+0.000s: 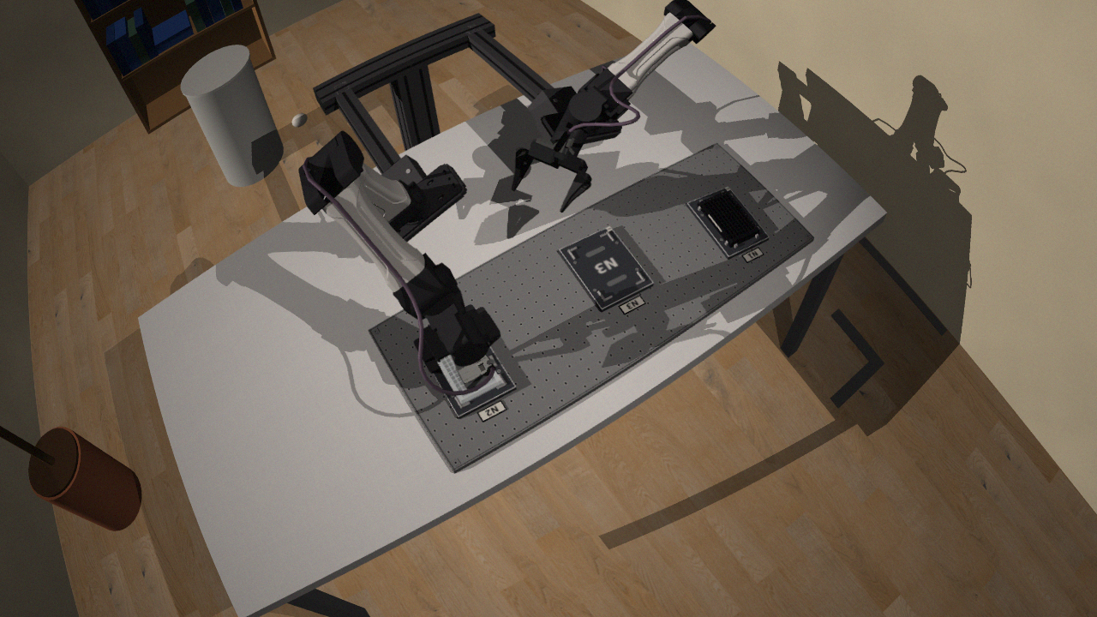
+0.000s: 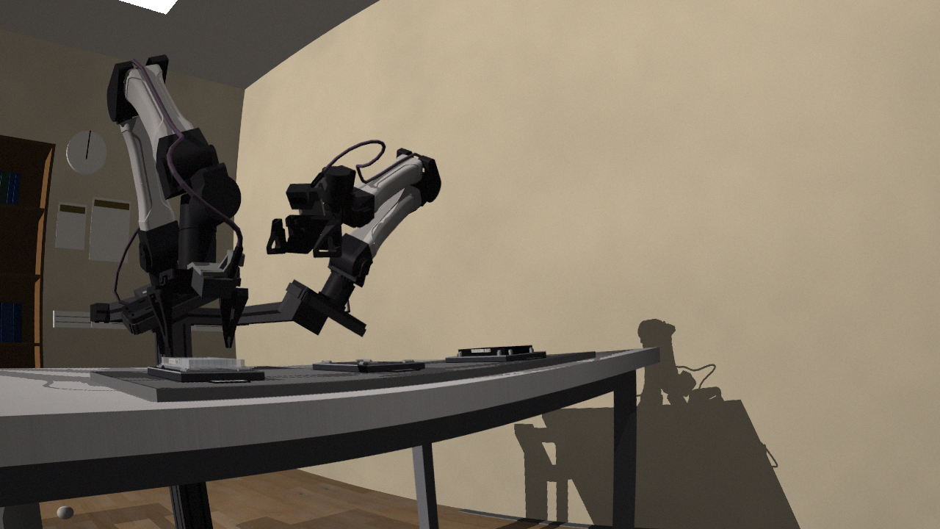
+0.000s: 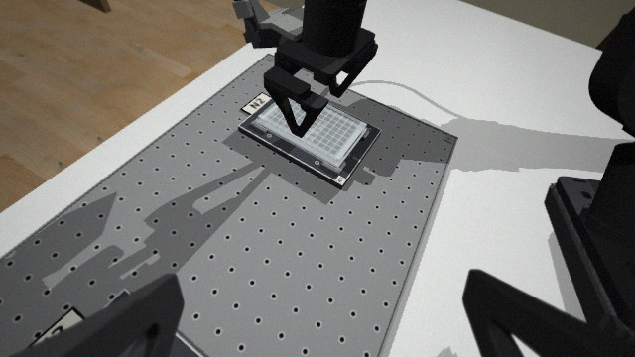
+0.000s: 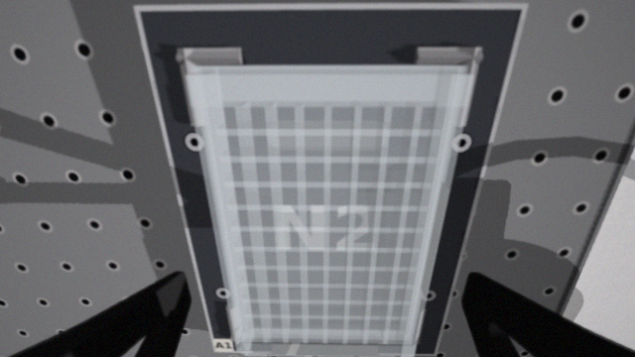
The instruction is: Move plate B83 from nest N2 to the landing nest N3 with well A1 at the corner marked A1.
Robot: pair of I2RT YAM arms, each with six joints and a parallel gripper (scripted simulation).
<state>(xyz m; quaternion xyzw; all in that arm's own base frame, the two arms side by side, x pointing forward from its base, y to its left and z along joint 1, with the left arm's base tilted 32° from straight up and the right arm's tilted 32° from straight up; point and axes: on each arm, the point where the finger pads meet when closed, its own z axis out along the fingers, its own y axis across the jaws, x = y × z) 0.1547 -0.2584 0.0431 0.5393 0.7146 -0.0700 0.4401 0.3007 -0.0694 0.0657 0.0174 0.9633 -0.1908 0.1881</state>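
Note:
Right now the clear plate B83 is 30 mm below my right hand. Also, from my right hand: N2 A1 mark: 70 mm behind, 60 mm to the left, 40 mm below; then nest N3: 30 mm behind, 340 mm to the left, 40 mm below; then nest N2: 40 mm below.

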